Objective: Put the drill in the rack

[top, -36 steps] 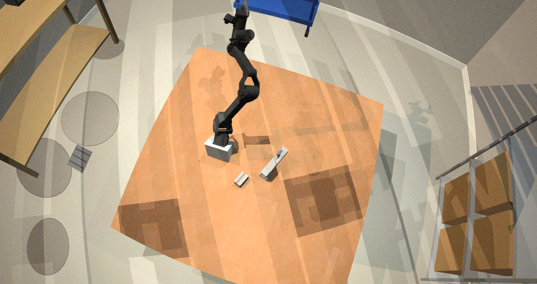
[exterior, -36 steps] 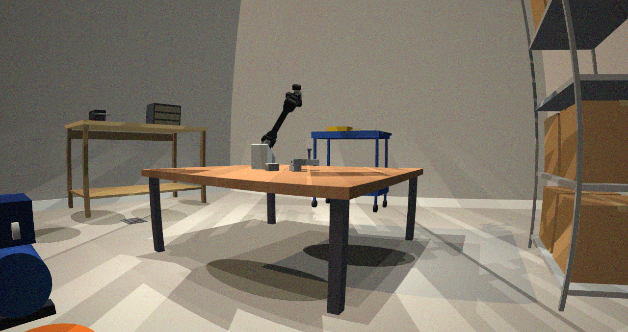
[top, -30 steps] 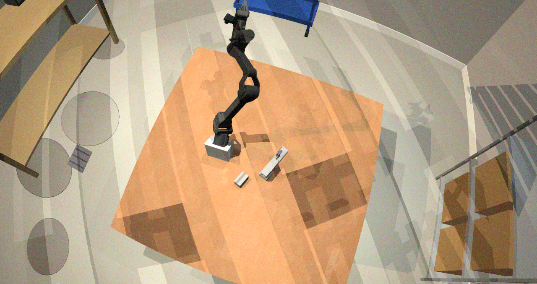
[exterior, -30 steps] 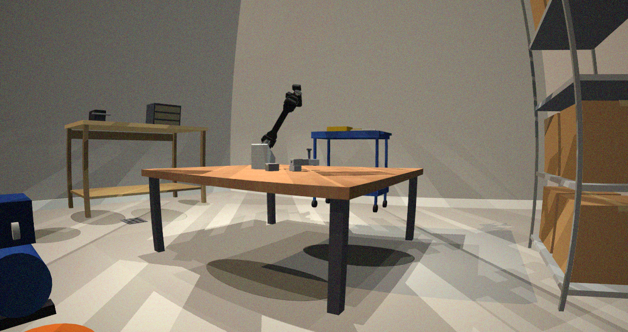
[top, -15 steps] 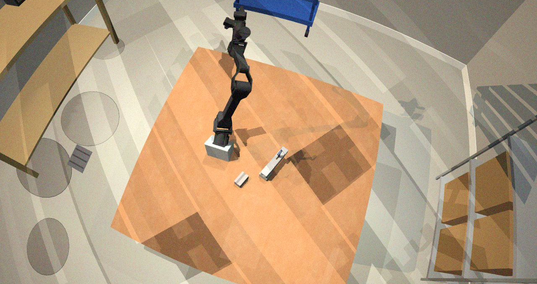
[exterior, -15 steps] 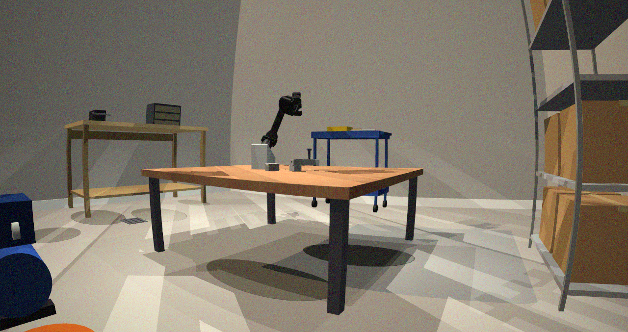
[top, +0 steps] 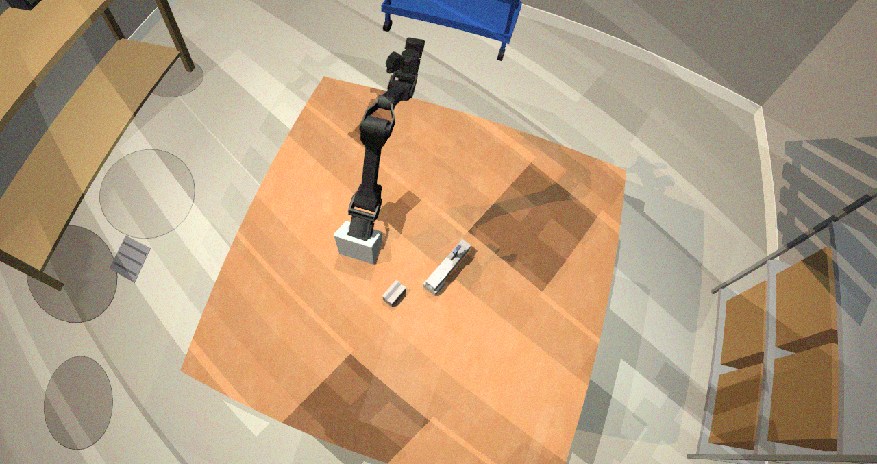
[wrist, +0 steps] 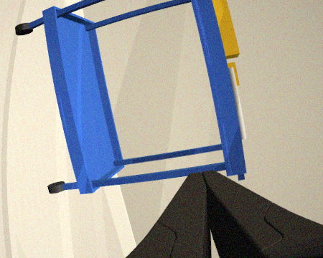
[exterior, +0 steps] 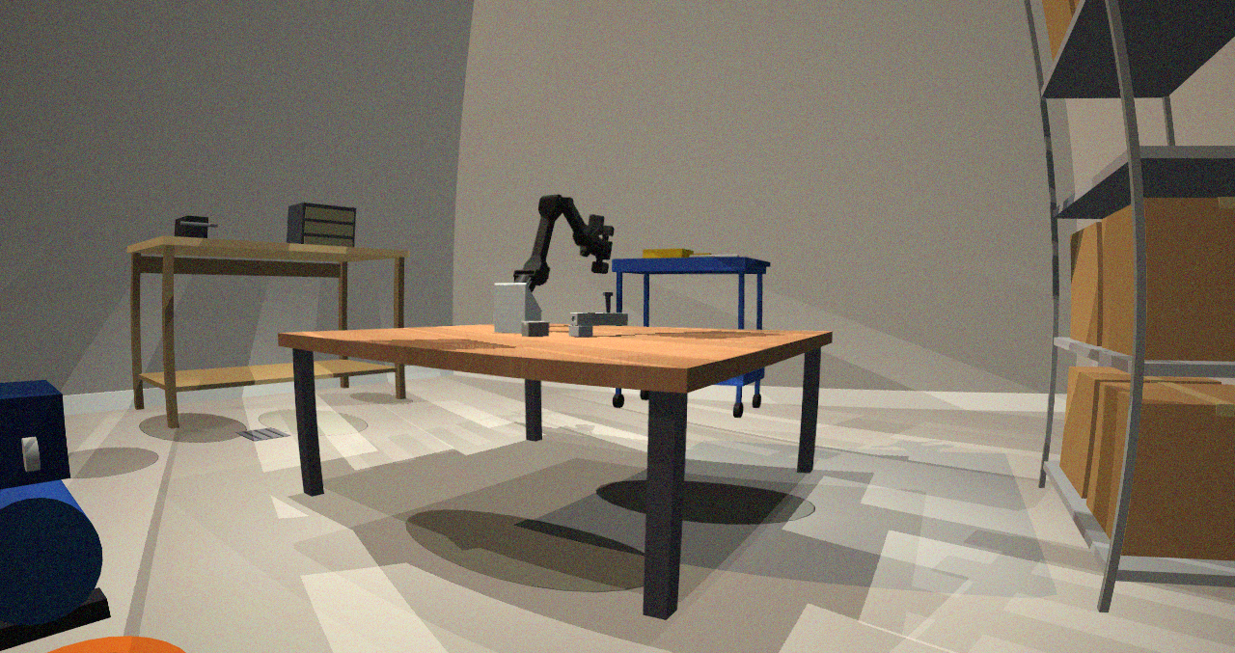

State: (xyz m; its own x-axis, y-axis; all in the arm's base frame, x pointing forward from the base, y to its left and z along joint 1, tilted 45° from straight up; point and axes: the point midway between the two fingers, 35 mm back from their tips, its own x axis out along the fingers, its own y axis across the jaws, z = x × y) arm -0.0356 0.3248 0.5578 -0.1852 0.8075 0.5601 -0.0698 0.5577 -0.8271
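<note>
Now: the dark key 34 cm ahead of my gripper tip, 61 cm to the right of it and 19 cm below it. Round my gripper tip: drill (32 cm ahead, 66 cm to the right, 23 cm below); then grey housing (32 cm ahead, 64 cm to the right, 24 cm below); then small grey rack (19 cm ahead, 77 cm to the right, 26 cm below).
</note>
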